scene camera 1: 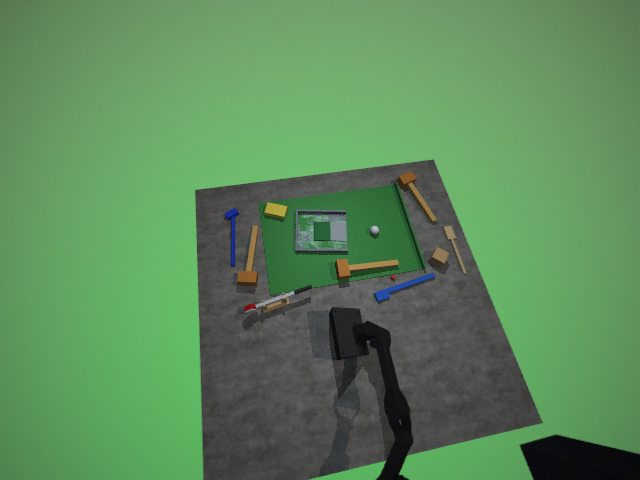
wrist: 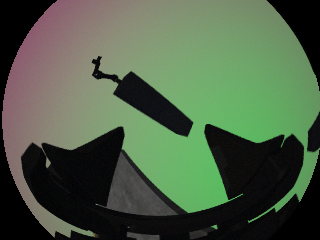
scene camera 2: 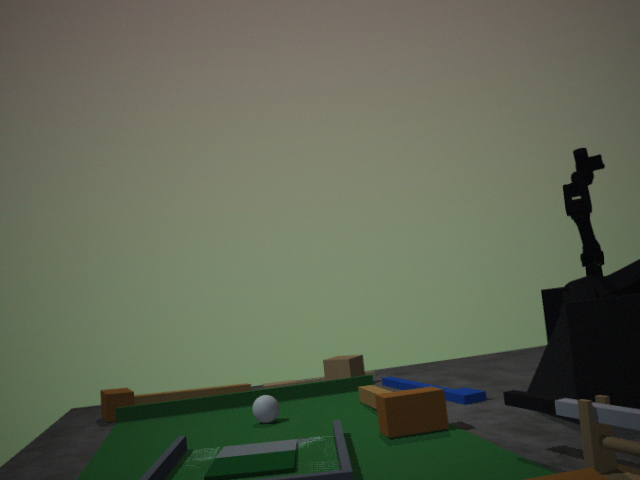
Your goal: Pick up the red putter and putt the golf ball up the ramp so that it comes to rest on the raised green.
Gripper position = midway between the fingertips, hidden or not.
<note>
My gripper (wrist: 164, 130) is open and holds nothing. I also see a wooden mallet (scene camera 2: 415, 411), a tan block (scene camera 2: 338, 367), a blue bar (scene camera 2: 464, 395) and a green mat (scene camera 1: 287, 270).
The wrist view misses the wooden mallet: it is out of frame. The wrist view does not show the tan block, which is hidden by my gripper.
</note>
